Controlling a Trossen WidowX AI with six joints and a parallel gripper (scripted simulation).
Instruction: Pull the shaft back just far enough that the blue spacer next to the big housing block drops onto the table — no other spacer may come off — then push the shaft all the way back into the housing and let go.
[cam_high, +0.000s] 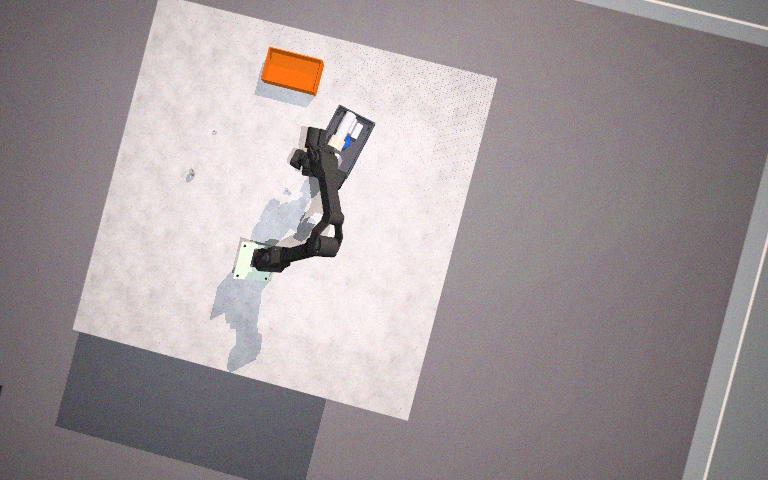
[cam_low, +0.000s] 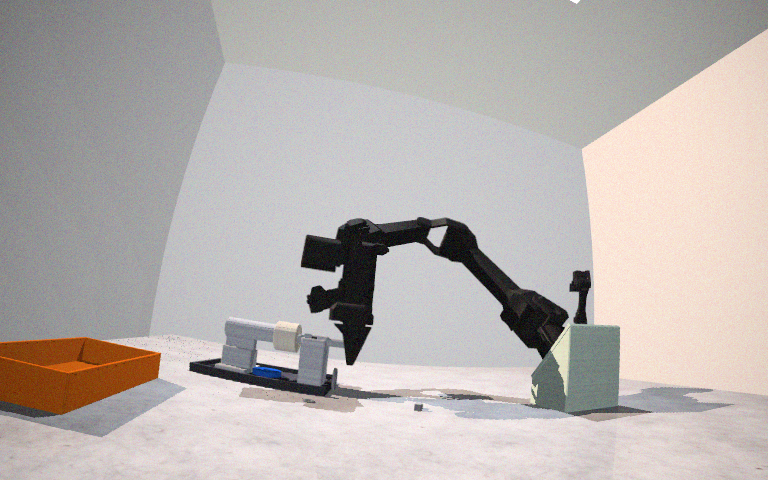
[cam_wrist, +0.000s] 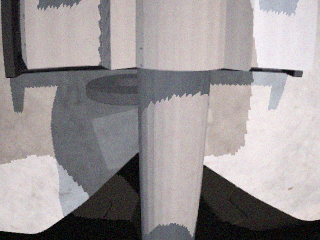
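Right now my gripper tip is 80 mm short of the shaft, 30 mm below it and 20 mm to the left of it. The rest, counted from my gripper tip: blue spacer (140 mm ahead, 30 mm to the right, 30 mm below); then orange bin (340 mm ahead, 210 mm to the left, 40 mm below); then dark bit (120 mm to the left, 90 mm behind, 40 mm below).
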